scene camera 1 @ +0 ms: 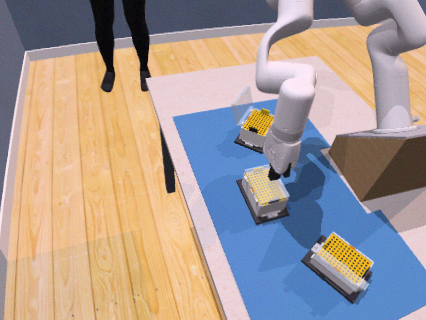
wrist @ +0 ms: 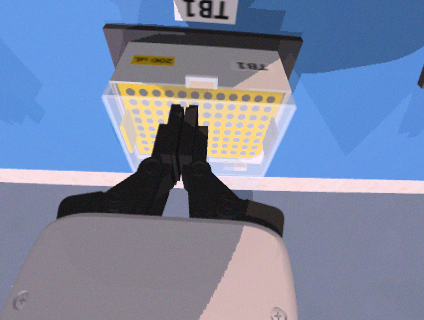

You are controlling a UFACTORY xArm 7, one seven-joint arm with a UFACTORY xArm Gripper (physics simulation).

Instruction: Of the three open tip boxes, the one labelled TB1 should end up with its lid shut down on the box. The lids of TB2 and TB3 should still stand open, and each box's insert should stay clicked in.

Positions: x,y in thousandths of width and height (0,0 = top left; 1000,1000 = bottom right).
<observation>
A yellow insert (scene camera 1: 809,792): 83 cm from the lens.
</observation>
